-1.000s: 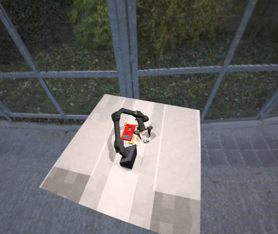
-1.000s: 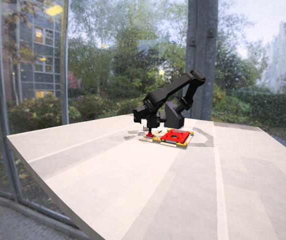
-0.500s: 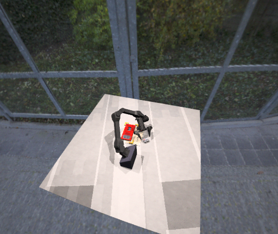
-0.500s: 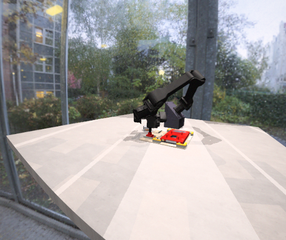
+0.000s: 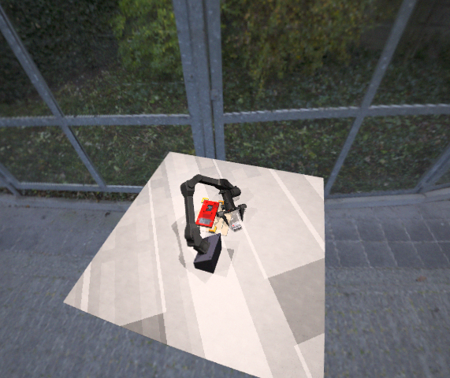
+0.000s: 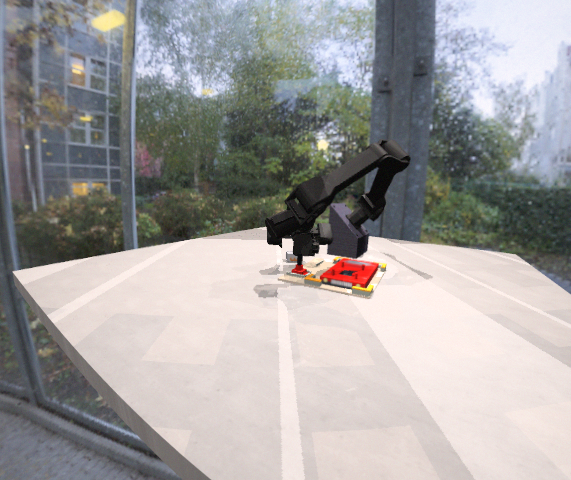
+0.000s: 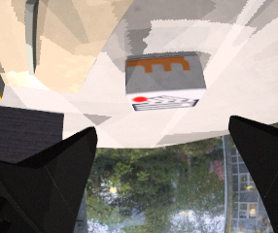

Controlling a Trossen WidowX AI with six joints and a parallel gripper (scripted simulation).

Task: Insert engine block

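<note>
The engine block is 10 mm behind my gripper tip, 10 mm to the right of it and 40 mm below it. Round my gripper tip: black peg 120 mm ahead, 80 mm to the left, 10 mm below.
</note>
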